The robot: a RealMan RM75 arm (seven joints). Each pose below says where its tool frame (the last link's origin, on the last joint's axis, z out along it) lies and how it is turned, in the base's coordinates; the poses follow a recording.
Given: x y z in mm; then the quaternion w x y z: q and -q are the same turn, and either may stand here.
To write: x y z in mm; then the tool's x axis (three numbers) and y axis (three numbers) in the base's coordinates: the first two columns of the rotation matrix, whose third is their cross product. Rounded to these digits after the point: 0 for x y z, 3 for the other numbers.
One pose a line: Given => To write
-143 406 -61 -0.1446 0.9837 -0.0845 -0.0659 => -143 406 -61 0.977 -0.147 -0.154 -0.185 -0.944 -0.273
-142 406 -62 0.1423 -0.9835 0.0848 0.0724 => -142 406 -62 0.975 -0.146 -0.167 -0.187 -0.945 -0.268
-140 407 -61 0.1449 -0.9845 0.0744 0.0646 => -140 407 -61 0.981 -0.128 -0.149 -0.165 -0.947 -0.276
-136 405 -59 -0.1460 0.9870 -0.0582 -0.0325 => -136 405 -59 0.991 -0.105 -0.081 -0.124 -0.951 -0.284
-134 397 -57 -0.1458 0.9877 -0.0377 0.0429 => -134 397 -57 0.993 -0.087 0.074 -0.062 -0.955 -0.291
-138 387 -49 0.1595 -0.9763 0.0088 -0.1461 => -138 387 -49 0.957 -0.064 0.282 0.029 -0.949 -0.314
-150 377 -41 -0.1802 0.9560 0.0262 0.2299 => -150 377 -41 0.893 -0.033 0.449 0.133 -0.934 -0.333
